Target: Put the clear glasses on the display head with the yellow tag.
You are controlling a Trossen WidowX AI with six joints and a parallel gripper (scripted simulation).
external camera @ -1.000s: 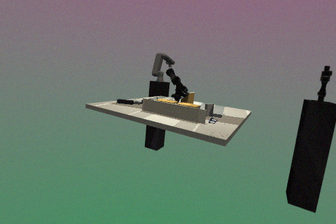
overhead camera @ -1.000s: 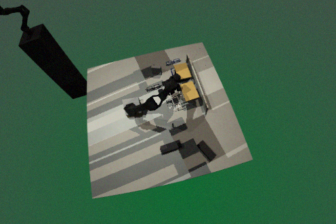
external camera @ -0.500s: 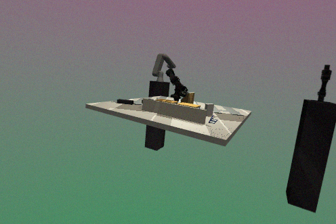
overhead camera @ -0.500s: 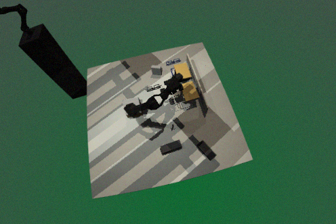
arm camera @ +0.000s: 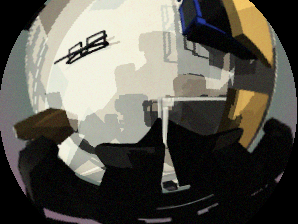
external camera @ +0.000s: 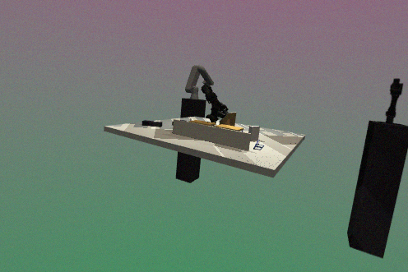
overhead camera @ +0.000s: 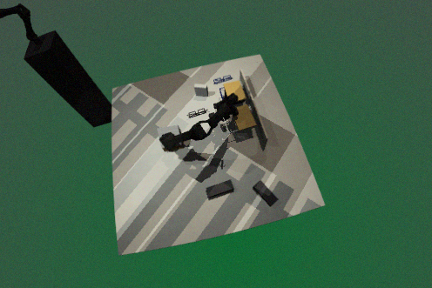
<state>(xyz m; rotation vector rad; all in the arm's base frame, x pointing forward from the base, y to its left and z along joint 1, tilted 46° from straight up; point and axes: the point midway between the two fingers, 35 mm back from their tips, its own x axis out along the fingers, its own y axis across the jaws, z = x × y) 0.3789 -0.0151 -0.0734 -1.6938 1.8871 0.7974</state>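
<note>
The display head is 100 mm ahead of my gripper tip, 40 mm to the right of it and 10 mm below it. The rest, counted from my gripper tip: low grey wall: 230 mm ahead, 70 mm to the left, 10 mm below; then grey box: 300 mm to the left, 90 mm behind, 10 mm below.
</note>
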